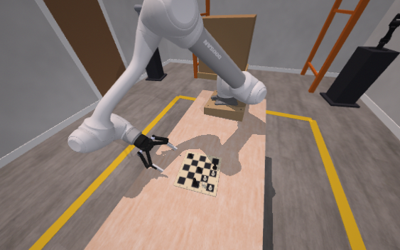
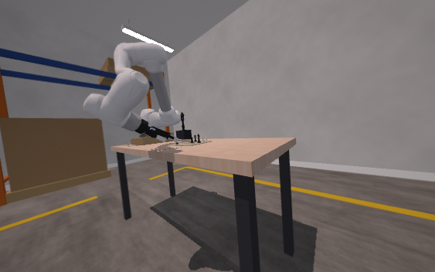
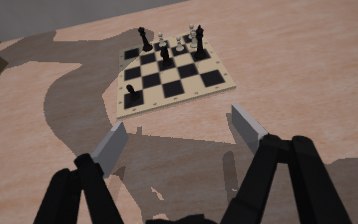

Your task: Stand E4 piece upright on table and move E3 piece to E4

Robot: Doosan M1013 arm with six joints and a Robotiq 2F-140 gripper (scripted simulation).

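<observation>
My hand is 20 mm short of the chessboard, 180 mm to the right of it and 40 mm above it. Also, from my hand: pale piece 90 mm ahead, 220 mm to the left, 20 mm below.
</observation>
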